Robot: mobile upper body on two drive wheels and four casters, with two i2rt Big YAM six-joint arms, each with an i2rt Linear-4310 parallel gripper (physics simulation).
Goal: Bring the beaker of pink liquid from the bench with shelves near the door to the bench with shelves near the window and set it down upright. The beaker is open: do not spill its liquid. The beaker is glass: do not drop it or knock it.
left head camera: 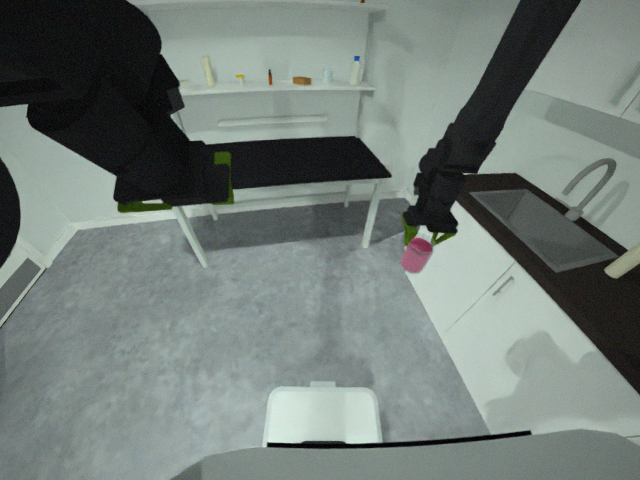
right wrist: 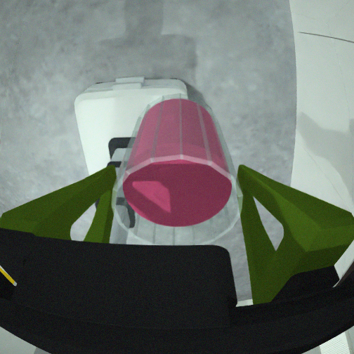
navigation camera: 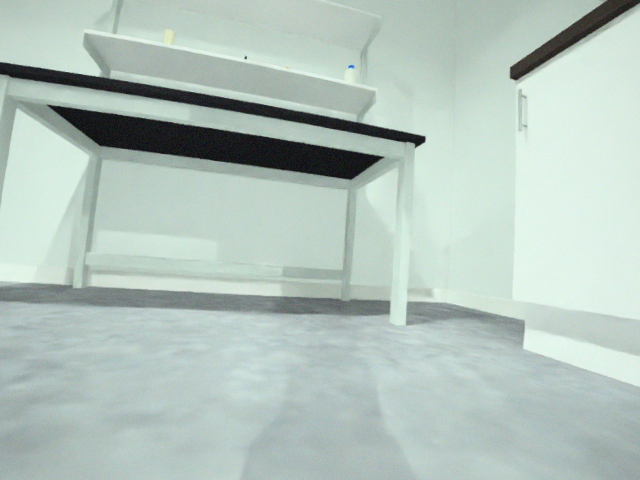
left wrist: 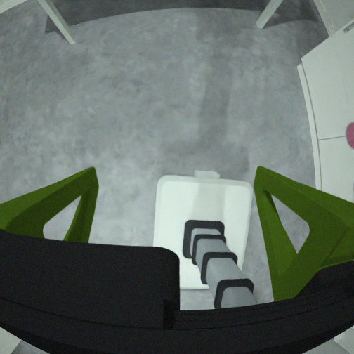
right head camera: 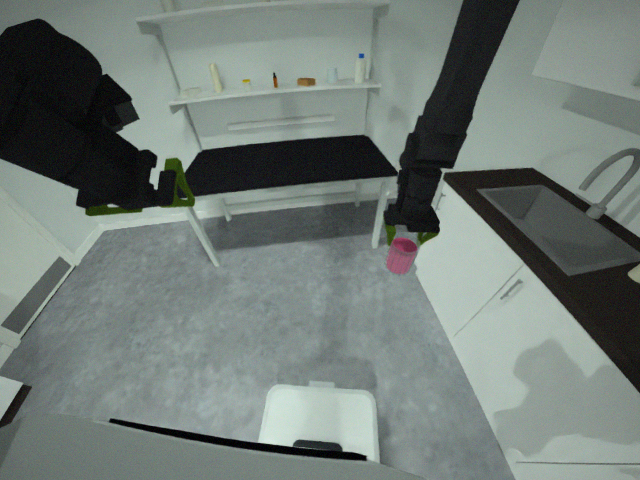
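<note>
My right gripper is shut on the glass beaker of pink liquid, which hangs upright above the floor beside the sink cabinet. The liquid lies below the rim. The beaker's edge also shows in the left wrist view. My left gripper is open and empty. A black-topped bench with wall shelves stands ahead, beyond the beaker. The frames do not show a window.
A dark counter with a sink runs along the right, close to my right arm. Bottles and small items stand on the shelf. A door-like white panel with a grey vent is at the left. My white base shows below.
</note>
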